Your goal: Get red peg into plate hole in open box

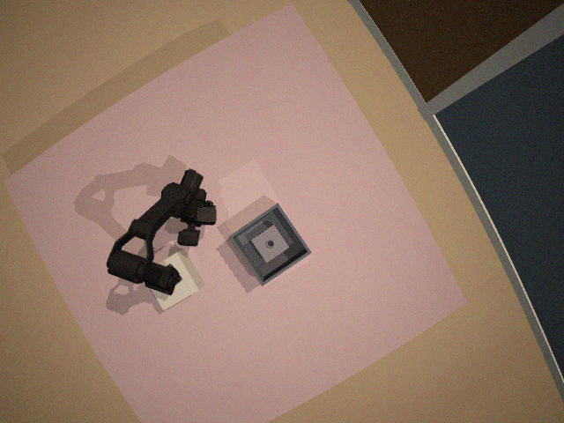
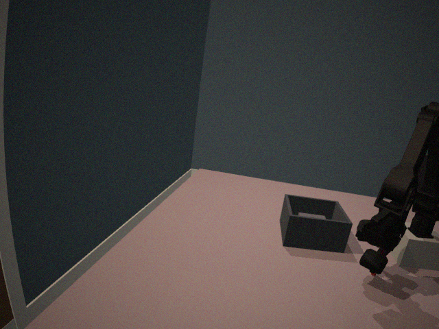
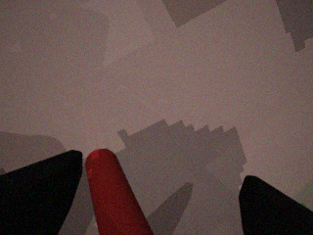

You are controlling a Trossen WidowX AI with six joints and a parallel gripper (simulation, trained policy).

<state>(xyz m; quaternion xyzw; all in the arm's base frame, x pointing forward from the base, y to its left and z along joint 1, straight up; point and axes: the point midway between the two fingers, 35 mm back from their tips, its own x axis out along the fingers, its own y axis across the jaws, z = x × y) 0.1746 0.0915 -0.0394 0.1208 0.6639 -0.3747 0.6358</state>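
My gripper tip is now 1 cm to the right of the red peg and 2 cm below it. From my gripper tip the other things lie so: grey plate: 16 cm ahead, 19 cm to the right, 3 cm above; grey box: 16 cm ahead, 19 cm to the right, 1 cm above.
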